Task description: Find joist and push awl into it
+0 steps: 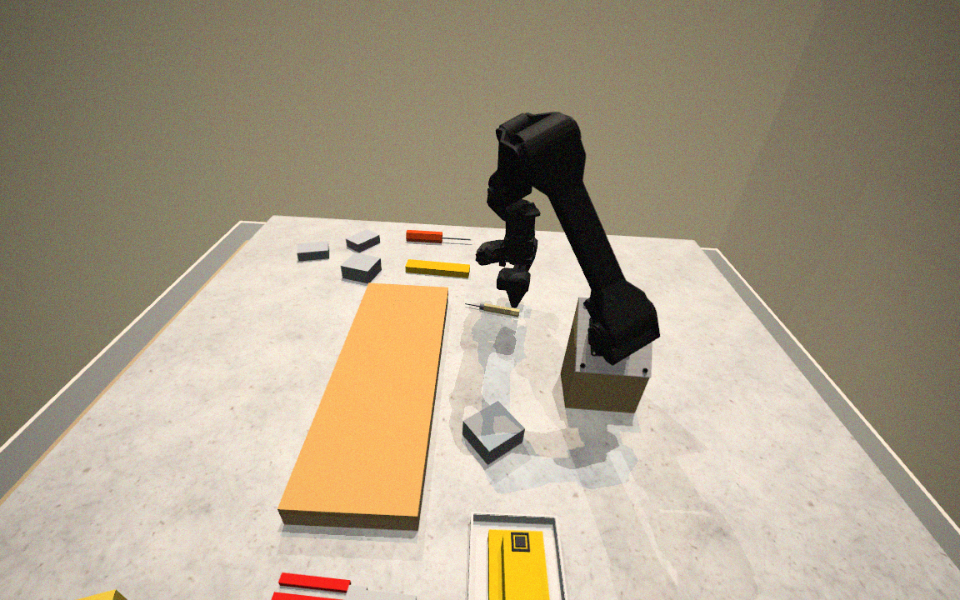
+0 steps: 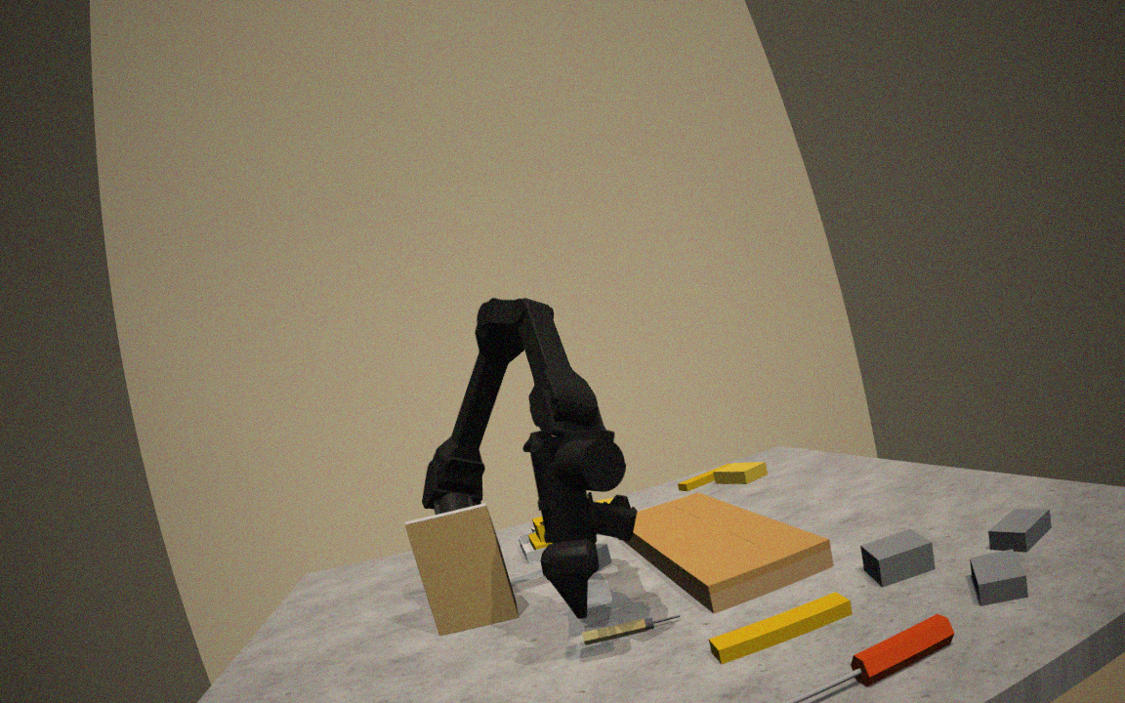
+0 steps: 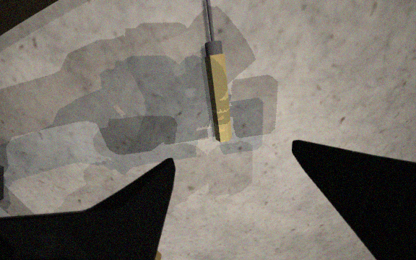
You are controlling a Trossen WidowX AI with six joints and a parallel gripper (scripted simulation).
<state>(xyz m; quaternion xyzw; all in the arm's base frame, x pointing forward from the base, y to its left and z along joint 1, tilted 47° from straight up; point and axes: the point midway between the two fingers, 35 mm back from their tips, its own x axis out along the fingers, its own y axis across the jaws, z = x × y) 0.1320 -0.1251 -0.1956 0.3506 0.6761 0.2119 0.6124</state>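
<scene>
The wooden-handled awl lies 6 cm ahead of my gripper tip, 5 cm below it and 1 cm to the right of it. Round my gripper tip: square light: 52 cm to the left, 4 cm ahead, 1 cm above; white tray: 55 cm to the left, 4 cm below, 4 cm ahead; stud finder: 53 cm to the left, 4 cm ahead, 1 cm below.
</scene>
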